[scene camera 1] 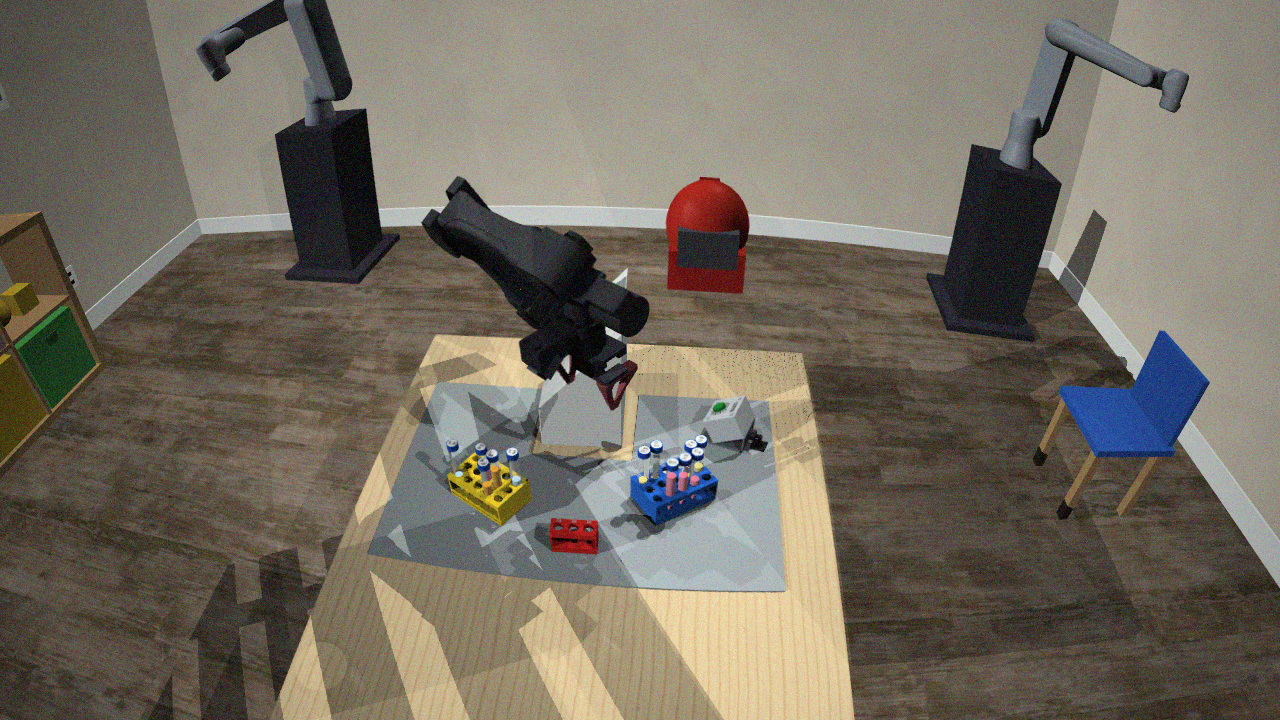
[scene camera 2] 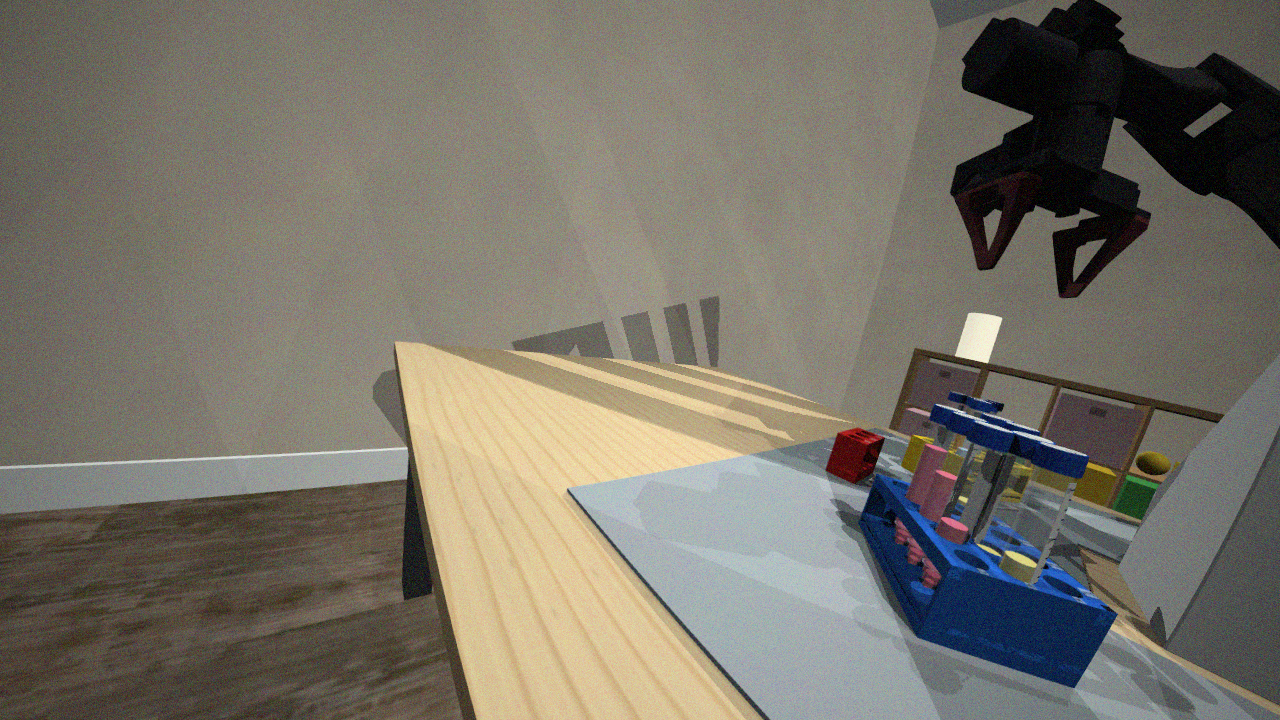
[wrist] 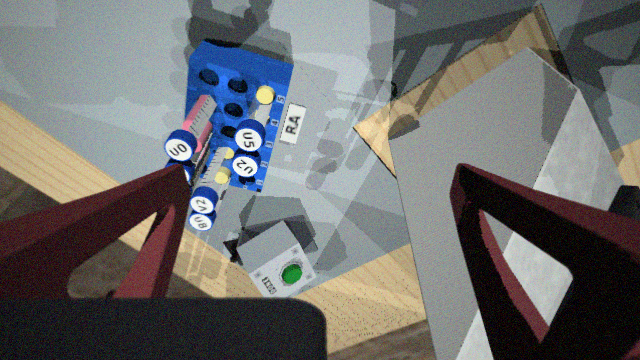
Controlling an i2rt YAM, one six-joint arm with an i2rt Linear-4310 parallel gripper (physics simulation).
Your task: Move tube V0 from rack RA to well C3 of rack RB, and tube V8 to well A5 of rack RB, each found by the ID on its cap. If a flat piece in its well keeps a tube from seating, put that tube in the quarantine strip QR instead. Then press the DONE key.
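Frame: origin at the arm's base, x left, y back, z up, level; centimetres.
Seen in the pictures: gripper, fingertip midpoint: (scene camera 1: 592,395) (scene camera 2: 1027,283) (wrist: 320,178).
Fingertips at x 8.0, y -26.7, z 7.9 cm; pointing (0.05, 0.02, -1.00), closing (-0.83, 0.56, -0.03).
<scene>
Offsets run from my fingertips to a thing's middle. "spot": to the spot under its first point. Level surfaces: height alone.
My gripper (scene camera 1: 591,392) (scene camera 2: 1027,282) (wrist: 320,178) is open and empty, high above the table. Blue rack RA @[dx +13.4, dy +3.4, dz -22.2 cm] (scene camera 1: 657,512) (scene camera 2: 1011,617) (wrist: 240,55) stands to its left in the wrist view, holding several blue-capped tubes. Caps U0 @[spot: dx +13.0, dy -0.2, dz -12.2 cm] (wrist: 178,149), U5 @[spot: dx +8.0, dy +2.0, dz -12.2 cm] (wrist: 249,139), U2 @[spot: dx +9.8, dy +3.6, dz -12.2 cm] (wrist: 245,165), V2 @[spot: dx +15.3, dy +4.6, dz -12.2 cm] (wrist: 203,202) and U8 @[spot: dx +17.0, dy +6.2, dz -12.2 cm] (wrist: 201,221) show there. Another cap is mostly behind the left finger, its ID hidden. I cannot read V0 or V8. A yellow rack @[dx -19.2, dy -2.6, dz -22.2 cm] (scene camera 1: 510,512) holds several tubes; its label is unreadable. A red three-hole strip @[dx -1.6, dy -10.8, dz -22.2 cm] (scene camera 1: 573,535) (scene camera 2: 854,454) stands between the racks. The green DONE key @[dx +19.9, dy +22.2, dz -18.4 cm] (scene camera 1: 718,407) (wrist: 292,274) is on a grey box.
The racks stand on a grey mat @[dz -24.7 cm] (scene camera 1: 716,564) (scene camera 2: 680,537) on the wooden table @[dz -25.1 cm] (scene camera 1: 760,653) (scene camera 2: 501,555). A pale grey slanted panel (scene camera 1: 581,416) (wrist: 450,150) rises at the back of the mat, under the arm and right of RA in the wrist view.
</scene>
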